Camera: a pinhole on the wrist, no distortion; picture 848 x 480 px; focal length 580.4 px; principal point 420.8 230.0 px. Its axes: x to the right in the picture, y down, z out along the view. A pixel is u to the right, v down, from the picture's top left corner.
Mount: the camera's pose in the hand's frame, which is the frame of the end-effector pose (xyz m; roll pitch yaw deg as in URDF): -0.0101 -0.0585 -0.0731 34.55 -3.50 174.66
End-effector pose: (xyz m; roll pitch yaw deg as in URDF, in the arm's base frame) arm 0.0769 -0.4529 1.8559 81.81 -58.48 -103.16
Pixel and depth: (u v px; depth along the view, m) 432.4 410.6 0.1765
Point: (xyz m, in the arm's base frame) -0.0216 -0.4221 1.8631
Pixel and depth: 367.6 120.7 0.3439
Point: -0.0293 -0.2788 2.0147
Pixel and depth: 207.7 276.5 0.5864
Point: -0.2799 -0.2746 2.2202
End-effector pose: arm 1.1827 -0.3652 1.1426 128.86 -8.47 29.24
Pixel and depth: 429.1 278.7 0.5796
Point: 1.4622 -0.7568 1.0553
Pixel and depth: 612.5 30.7 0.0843
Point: 1.1532 -0.3761 1.1616
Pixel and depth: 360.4 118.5 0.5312
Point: 1.4773 -0.6987 1.2150
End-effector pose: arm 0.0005 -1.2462 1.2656 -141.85 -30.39 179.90
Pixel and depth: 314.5 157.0 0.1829
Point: -0.0800 -1.2375 1.2133
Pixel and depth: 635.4 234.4 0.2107
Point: -0.0052 -1.2601 1.1256
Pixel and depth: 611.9 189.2 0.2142
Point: -0.0143 -1.2440 1.1267
